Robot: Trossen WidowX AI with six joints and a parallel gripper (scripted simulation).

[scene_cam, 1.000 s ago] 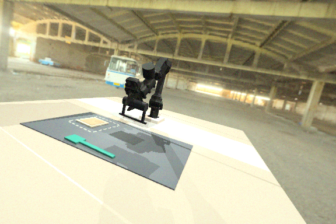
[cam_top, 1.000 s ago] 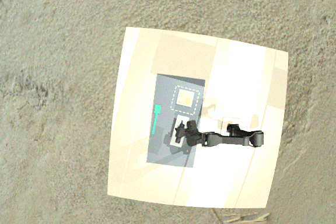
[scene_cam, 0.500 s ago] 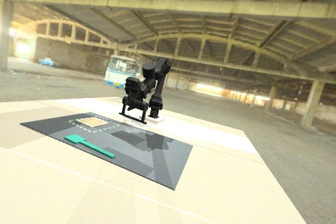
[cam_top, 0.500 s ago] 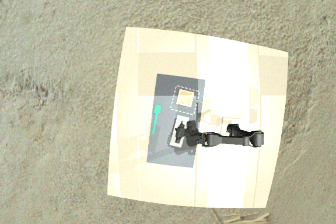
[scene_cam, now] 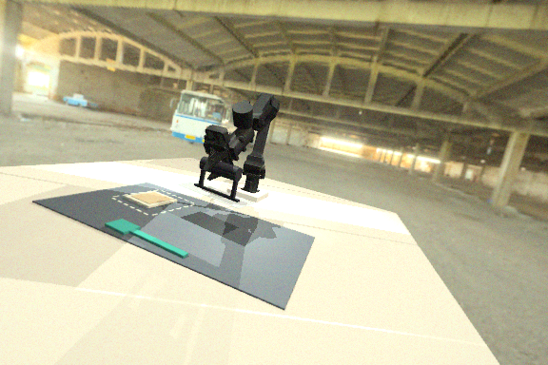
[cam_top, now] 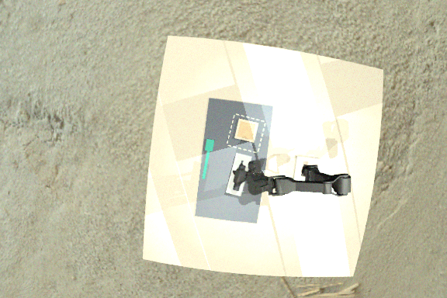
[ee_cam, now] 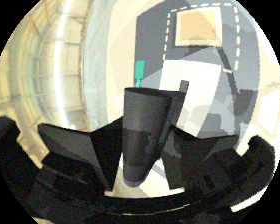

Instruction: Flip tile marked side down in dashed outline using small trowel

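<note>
My gripper tip is now 140 mm short of the green trowel, 130 mm above it and 40 mm to the left of it. Round my gripper tip: cream tile (200 mm to the right, 130 mm below, 30 mm behind); then grey mat (150 mm below, 20 mm to the right, 10 mm ahead).
</note>
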